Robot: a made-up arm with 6 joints.
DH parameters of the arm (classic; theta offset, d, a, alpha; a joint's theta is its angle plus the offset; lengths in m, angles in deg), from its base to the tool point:
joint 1: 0 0.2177 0 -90
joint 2: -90 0 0.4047 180
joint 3: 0 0 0 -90
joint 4: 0 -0.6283 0 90
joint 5: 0 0.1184 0 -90
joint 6: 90 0 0 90
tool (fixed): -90 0 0 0
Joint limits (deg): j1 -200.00..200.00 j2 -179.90..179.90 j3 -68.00..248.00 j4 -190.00..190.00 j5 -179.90..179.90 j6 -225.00..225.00
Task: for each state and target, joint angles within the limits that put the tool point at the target. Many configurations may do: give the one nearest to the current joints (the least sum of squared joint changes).
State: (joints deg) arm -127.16 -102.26 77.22 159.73 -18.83 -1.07
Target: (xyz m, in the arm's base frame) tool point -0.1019 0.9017 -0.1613
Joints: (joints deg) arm -76.36 -136.86 47.76 163.77 -18.83 -1.07
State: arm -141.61 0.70 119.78 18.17 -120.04 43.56
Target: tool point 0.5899 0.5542 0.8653
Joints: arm -144.83 -45.12 96.61 16.96 -120.04 43.56
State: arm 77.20 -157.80 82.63 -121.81 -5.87 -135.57
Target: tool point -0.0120 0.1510 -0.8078
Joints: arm 70.33 -179.78 112.02 -121.64 -5.87 -135.57
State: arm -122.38 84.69 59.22 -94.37 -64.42 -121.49
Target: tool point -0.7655 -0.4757 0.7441
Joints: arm -148.25 57.91 97.74 -90.85 -64.42 -121.49
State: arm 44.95 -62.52 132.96 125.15 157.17 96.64
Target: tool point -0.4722 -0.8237 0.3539
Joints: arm 64.14 -52.45 128.63 123.65 157.17 96.64
